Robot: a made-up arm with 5 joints.
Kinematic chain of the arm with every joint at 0, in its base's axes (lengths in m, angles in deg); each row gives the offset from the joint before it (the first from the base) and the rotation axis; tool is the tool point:
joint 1: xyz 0 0 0.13 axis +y
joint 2: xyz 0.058 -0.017 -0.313 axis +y
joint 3: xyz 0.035 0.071 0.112 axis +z
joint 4: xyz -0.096 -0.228 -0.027 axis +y
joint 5: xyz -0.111 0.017 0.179 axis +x
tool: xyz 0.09 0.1 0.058
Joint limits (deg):
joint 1: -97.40..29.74
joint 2: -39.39..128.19
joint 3: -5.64..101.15
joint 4: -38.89..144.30
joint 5: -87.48..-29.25
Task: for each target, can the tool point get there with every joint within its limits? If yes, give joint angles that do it. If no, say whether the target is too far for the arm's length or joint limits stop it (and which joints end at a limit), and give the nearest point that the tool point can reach.
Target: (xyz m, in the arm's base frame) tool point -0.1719 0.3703 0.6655
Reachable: no: joint limits stop it (at a limit: joint 1, joint 3, joint 5) | nearest point 0.1088 0.0838 0.4067 | short by 0.477 m
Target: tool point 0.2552 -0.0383 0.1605
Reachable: yes | joints -54.33 7.83 25.96 74.39 -59.60
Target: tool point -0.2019 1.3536 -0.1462
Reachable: no: too far | nearest point -0.1841 0.1558 -0.2737 | short by 1.205 m
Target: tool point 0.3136 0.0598 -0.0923
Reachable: yes | joints -9.41 36.89 61.87 70.09 -34.05
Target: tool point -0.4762 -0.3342 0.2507
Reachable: no: joint limits stop it (at a limit: joint 1, joint 2, joint 5) | nearest point -0.2607 -0.1294 0.0231 | short by 0.374 m
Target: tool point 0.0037 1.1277 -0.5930
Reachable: no: too far | nearest point 0.0025 0.1537 -0.3520 | short by 1.003 m
